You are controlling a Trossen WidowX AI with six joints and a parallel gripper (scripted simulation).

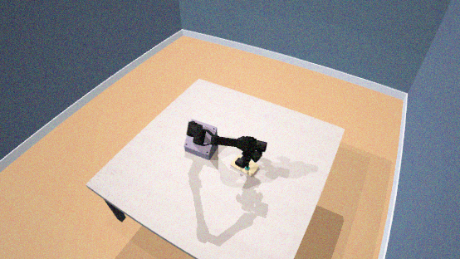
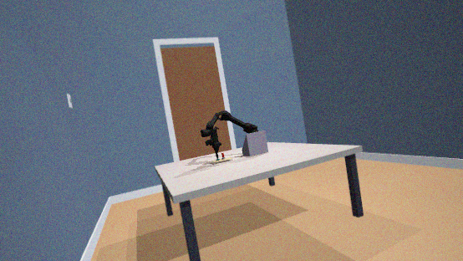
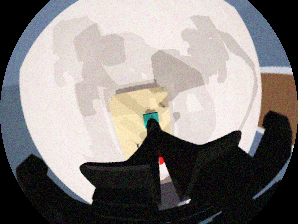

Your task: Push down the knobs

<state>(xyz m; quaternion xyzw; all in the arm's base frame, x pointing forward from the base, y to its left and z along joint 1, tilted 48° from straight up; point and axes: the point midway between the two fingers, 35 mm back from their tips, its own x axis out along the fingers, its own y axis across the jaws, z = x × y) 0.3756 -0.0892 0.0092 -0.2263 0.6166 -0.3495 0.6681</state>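
My gripper tip is now 1 cm above the dark knob. From my gripper tip the other things lie so: red knob: 5 cm behind, 1 cm to the left, 1 cm below.
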